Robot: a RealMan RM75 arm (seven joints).
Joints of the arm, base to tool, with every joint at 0 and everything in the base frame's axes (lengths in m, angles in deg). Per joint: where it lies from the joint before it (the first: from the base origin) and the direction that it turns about. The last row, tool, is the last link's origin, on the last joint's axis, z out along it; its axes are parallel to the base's.
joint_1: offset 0 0 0.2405 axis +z
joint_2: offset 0 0 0 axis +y
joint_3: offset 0 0 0.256 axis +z
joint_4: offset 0 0 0 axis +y
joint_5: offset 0 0 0.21 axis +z
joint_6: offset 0 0 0 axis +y
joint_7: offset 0 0 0.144 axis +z
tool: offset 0 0 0
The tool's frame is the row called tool.
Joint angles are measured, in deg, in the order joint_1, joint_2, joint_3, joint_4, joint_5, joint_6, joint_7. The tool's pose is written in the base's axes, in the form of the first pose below.
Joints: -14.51 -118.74 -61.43 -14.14 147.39 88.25 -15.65
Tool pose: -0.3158 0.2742 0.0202 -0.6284 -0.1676 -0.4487 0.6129
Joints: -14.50 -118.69 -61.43 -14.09 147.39 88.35 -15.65
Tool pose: -0.3161 0.2740 0.0206 -0.6284 -0.1669 -0.4486 0.6132
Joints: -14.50 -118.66 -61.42 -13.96 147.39 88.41 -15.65
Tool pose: -0.3166 0.2738 0.0209 -0.6288 -0.1666 -0.4478 0.6135
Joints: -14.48 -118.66 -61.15 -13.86 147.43 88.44 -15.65
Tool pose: -0.3165 0.2733 0.0200 -0.6308 -0.1665 -0.4471 0.6119
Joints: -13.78 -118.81 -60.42 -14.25 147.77 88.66 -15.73
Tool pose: -0.3158 0.2692 0.0167 -0.6343 -0.1683 -0.4488 0.6065
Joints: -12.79 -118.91 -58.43 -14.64 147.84 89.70 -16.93
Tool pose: -0.3137 0.2619 0.0118 -0.6396 -0.1730 -0.4597 0.5914
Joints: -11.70 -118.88 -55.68 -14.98 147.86 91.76 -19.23
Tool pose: -0.3097 0.2523 0.0072 -0.6449 -0.1781 -0.4804 0.5671
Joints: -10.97 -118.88 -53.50 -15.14 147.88 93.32 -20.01
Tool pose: -0.3065 0.2451 0.0034 -0.6509 -0.1770 -0.4911 0.5512
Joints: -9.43 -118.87 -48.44 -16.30 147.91 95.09 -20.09
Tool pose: -0.2987 0.2313 -0.0080 -0.6681 -0.1749 -0.5037 0.5190
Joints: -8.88 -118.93 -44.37 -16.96 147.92 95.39 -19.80
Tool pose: -0.2923 0.2236 -0.0191 -0.6856 -0.1754 -0.5070 0.4921
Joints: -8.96 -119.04 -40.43 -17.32 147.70 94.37 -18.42
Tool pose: -0.2871 0.2194 -0.0315 -0.7074 -0.1737 -0.4982 0.4704
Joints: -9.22 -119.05 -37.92 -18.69 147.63 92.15 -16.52
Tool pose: -0.2814 0.2197 -0.0422 -0.7241 -0.1709 -0.4873 0.4572
